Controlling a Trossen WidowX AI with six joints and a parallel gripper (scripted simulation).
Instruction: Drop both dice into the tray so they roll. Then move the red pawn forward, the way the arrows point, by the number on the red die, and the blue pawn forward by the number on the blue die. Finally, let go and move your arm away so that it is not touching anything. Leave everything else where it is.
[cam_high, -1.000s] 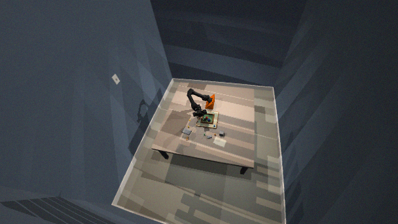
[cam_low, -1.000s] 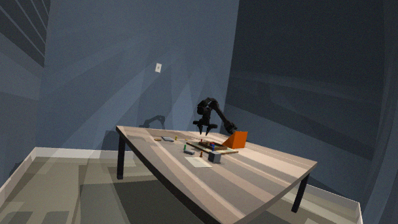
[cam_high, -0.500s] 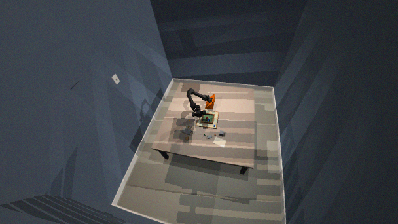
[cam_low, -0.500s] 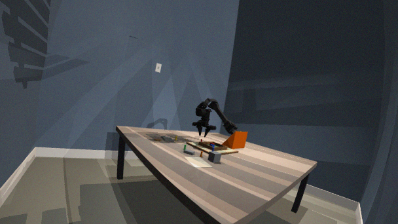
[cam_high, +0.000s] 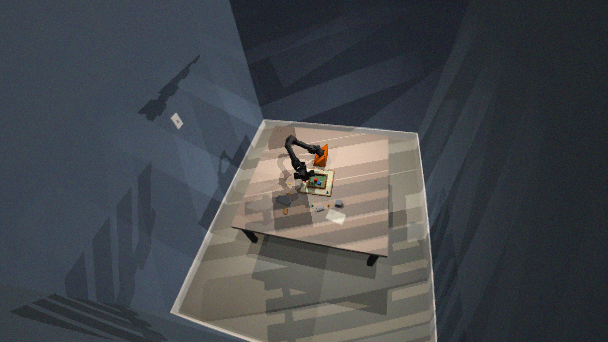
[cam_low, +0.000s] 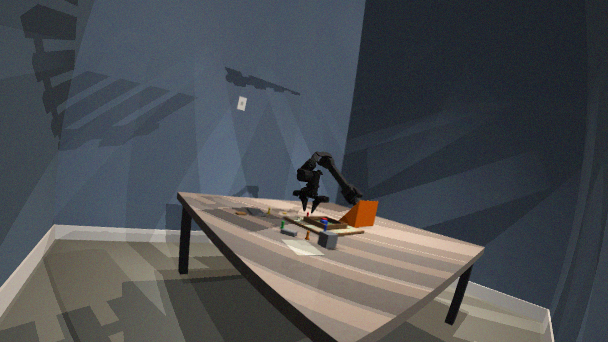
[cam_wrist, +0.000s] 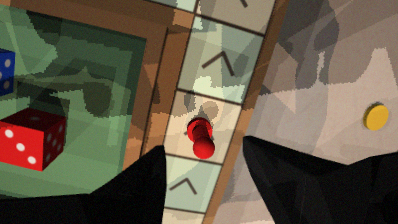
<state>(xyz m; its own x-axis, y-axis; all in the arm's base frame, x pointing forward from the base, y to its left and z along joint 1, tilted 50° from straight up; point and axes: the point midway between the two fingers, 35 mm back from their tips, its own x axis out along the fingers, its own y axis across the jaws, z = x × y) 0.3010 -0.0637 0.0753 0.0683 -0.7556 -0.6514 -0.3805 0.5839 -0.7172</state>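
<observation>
My gripper tip is now 20 mm above the red pawn. Round my gripper tip: yellow pawn 160 mm ahead, 120 mm to the right, 30 mm below; green tray 110 mm to the left, 40 mm below, 30 mm behind; blue pawn 230 mm to the left, 80 mm ahead, 20 mm below.
</observation>
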